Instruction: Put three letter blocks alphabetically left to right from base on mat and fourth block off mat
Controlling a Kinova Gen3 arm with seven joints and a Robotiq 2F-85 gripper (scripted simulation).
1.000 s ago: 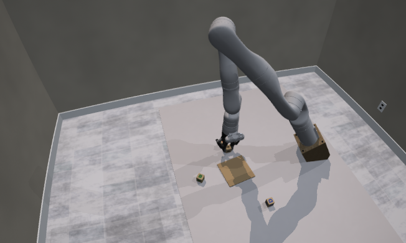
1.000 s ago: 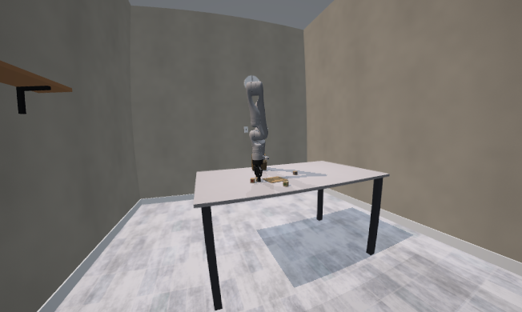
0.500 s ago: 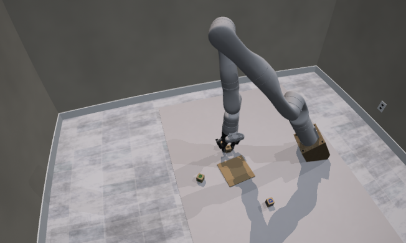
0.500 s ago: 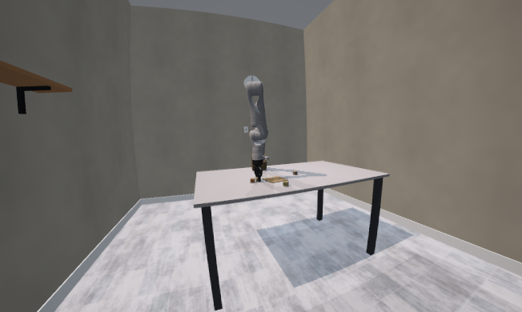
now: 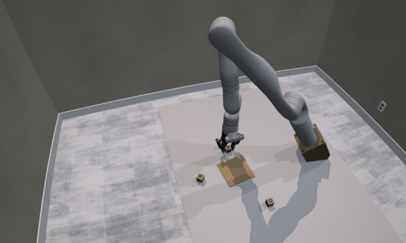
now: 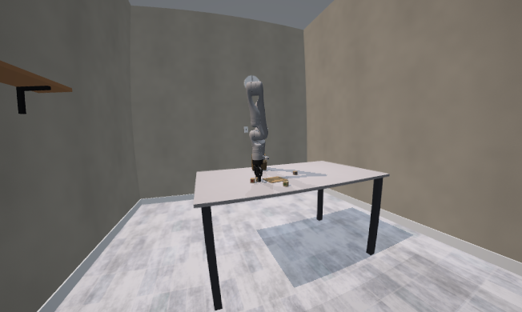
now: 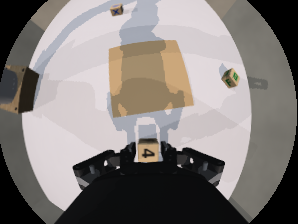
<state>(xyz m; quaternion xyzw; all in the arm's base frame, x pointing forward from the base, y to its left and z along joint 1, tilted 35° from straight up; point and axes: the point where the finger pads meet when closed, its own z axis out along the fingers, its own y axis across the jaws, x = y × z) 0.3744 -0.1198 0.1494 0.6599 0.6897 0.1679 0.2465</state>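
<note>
Right now my hand is right at the block. Also, from my hand: tan mat: 130 mm to the left, 20 mm below.
</note>
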